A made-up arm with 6 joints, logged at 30 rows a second.
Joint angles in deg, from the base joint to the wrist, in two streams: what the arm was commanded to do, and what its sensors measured. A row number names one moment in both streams.
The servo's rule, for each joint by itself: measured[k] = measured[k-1] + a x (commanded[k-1-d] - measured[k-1]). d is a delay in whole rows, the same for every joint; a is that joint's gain. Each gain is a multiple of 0.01, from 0.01 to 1. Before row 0 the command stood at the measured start. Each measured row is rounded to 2 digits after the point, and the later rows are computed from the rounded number. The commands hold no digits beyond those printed.
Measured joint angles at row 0:
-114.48 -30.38 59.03 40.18 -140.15 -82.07
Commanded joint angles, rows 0 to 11:
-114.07 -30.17 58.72 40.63 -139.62 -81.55
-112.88 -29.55 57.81 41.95 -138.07 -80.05
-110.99 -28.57 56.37 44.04 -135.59 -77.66
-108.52 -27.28 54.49 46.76 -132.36 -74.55
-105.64 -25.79 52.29 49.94 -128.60 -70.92
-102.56 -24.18 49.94 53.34 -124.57 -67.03
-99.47 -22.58 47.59 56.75 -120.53 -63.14
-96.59 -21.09 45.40 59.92 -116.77 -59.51
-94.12 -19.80 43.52 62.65 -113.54 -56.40
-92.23 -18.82 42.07 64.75 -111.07 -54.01
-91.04 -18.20 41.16 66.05 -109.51 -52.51
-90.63 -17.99 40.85 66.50 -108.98 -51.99
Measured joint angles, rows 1 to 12:
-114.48 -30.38 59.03 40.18 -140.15 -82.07
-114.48 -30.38 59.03 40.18 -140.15 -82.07
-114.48 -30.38 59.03 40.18 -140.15 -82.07
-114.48 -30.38 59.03 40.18 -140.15 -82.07
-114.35 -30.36 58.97 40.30 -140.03 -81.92
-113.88 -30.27 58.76 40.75 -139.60 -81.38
-112.96 -30.08 58.33 41.64 -138.72 -80.30
-111.54 -29.77 57.64 43.02 -137.32 -78.63
-109.65 -29.33 56.68 44.89 -135.40 -76.39
-107.38 -28.76 55.47 47.17 -133.02 -73.68
-104.85 -28.08 54.05 49.76 -130.27 -70.62
-102.21 -27.31 52.49 52.50 -127.30 -67.40
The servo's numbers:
d 4
a 0.32 0.11 0.18 0.27 0.22 0.29

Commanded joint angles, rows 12 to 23:
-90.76 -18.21 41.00 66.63 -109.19 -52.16
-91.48 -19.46 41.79 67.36 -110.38 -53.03
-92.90 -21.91 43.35 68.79 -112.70 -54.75
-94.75 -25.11 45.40 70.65 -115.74 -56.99
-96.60 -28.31 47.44 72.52 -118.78 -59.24
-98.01 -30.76 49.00 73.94 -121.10 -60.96
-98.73 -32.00 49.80 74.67 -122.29 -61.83
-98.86 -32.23 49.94 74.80 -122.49 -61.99
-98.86 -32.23 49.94 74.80 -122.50 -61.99
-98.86 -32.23 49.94 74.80 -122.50 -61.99
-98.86 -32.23 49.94 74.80 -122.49 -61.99
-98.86 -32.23 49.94 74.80 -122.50 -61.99
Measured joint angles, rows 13 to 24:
-99.62 -26.48 50.88 55.24 -124.27 -64.21
-97.26 -25.64 49.29 57.81 -121.37 -61.25
-95.27 -24.82 47.83 60.03 -118.76 -58.72
-93.79 -24.07 46.57 61.78 -116.61 -56.77
-92.82 -23.43 45.57 63.09 -114.98 -55.43
-92.39 -22.99 44.89 64.24 -113.97 -54.73
-92.55 -22.87 44.61 65.47 -113.69 -54.74
-93.25 -23.12 44.75 66.87 -114.14 -55.39
-94.32 -23.69 45.23 68.40 -115.16 -56.51
-95.50 -24.47 45.91 69.90 -116.47 -57.80
-96.53 -25.30 46.61 71.19 -117.75 -58.97
-97.28 -26.06 47.21 72.16 -118.79 -59.85

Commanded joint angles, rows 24 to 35:
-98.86 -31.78 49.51 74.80 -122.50 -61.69
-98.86 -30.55 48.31 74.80 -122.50 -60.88
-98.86 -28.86 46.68 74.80 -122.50 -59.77
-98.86 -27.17 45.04 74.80 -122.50 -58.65
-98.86 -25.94 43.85 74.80 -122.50 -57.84
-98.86 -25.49 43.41 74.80 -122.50 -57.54
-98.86 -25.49 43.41 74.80 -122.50 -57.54
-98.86 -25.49 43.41 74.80 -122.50 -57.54
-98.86 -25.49 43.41 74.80 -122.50 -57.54
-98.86 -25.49 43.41 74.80 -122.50 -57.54
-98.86 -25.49 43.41 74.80 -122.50 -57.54
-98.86 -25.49 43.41 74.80 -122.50 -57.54
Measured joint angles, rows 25 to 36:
-97.79 -26.74 47.70 72.87 -119.61 -60.47
-98.13 -27.34 48.10 73.39 -120.25 -60.91
-98.36 -27.88 48.43 73.77 -120.74 -61.22
-98.52 -28.36 48.70 74.05 -121.13 -61.44
-98.63 -28.74 48.85 74.25 -121.43 -61.51
-98.70 -28.94 48.75 74.40 -121.67 -61.33
-98.75 -28.93 48.38 74.51 -121.85 -60.88
-98.79 -28.74 47.78 74.59 -121.99 -60.23
-98.81 -28.43 47.07 74.65 -122.10 -59.54
-98.83 -28.11 46.41 74.69 -122.19 -58.96
-98.84 -27.82 45.87 74.72 -122.26 -58.55
-98.85 -27.56 45.43 74.74 -122.31 -58.26

